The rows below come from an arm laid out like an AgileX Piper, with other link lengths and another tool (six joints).
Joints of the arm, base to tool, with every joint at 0 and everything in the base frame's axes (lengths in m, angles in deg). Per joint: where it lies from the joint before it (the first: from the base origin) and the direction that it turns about. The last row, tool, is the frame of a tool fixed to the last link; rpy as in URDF.
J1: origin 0 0 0.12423 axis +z
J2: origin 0 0 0 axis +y
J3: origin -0.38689 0 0.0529 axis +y
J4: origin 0.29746 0 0.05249 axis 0.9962 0 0.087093
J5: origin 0 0 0 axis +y
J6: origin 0.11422 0 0.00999 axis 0.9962 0 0.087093
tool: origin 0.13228 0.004 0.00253 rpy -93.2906 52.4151 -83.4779
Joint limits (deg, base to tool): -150..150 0..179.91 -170..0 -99.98..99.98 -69.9..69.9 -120..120
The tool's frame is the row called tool.
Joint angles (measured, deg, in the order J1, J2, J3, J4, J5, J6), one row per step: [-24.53, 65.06, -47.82, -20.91, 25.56, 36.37]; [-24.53, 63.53, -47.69, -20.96, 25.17, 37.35]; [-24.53, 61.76, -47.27, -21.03, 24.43, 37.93]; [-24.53, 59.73, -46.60, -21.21, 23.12, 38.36]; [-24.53, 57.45, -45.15, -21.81, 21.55, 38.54]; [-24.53, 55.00, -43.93, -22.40, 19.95, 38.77]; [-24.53, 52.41, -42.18, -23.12, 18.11, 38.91]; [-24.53, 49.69, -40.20, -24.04, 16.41, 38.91]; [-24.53, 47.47, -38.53, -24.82, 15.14, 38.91]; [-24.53, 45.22, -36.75, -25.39, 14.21, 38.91]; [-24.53, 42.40, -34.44, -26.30, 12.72, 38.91]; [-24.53, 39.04, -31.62, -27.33, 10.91, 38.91]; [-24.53, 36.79, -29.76, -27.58, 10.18, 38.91]
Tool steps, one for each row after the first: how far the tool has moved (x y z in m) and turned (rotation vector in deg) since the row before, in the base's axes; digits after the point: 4 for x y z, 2 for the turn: [-0.0037, 0.0023, 0.0102, -0.10, -2.06, -0.41]; [-0.0046, 0.0032, 0.0102, -0.47, -2.13, -0.04]; [-0.0049, 0.0040, 0.0115, -0.86, -2.51, 0.27]; [-0.0074, 0.0048, 0.0069, -1.29, -1.96, 0.57]; [-0.0076, 0.0052, 0.0097, -1.42, -2.37, 0.57]; [-0.0088, 0.0061, 0.0061, -1.53, -2.11, 0.72]; [-0.0101, 0.0063, 0.0038, -1.74, -1.73, 0.76]; [-0.0085, 0.0052, 0.0017, -1.38, -1.25, 0.58]; [-0.0091, 0.0053, -0.0010, -1.04, -0.97, 0.43]; [-0.0107, 0.0068, -0.0014, -1.56, -1.32, 0.70]; [-0.0122, 0.0083, -0.0031, -1.80, -1.55, 0.86]; [-0.0085, 0.0052, -0.0043, -0.65, -0.85, 0.35]
